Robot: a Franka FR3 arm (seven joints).
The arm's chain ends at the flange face. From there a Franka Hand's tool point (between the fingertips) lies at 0.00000 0.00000 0.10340 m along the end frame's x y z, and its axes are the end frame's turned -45 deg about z.
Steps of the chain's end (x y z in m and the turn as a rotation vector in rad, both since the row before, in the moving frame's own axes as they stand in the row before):
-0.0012, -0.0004, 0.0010, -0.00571, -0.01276, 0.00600
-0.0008, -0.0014, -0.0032, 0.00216, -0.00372, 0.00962
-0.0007, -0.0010, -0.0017, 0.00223, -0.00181, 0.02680
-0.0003, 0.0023, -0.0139, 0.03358, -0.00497, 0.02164
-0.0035, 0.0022, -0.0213, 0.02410, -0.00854, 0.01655
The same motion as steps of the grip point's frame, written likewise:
-0.0019, -0.0017, 0.0010, 0.00499, -0.01306, 0.00600
0.0003, -0.0020, -0.0032, 0.00416, -0.00110, 0.00962
0.0002, -0.0015, -0.0017, 0.00286, 0.00030, 0.02680
0.0003, -0.0014, -0.0140, 0.02726, 0.02023, 0.02164
-0.0029, -0.0033, -0.0213, 0.02308, 0.01100, 0.01655

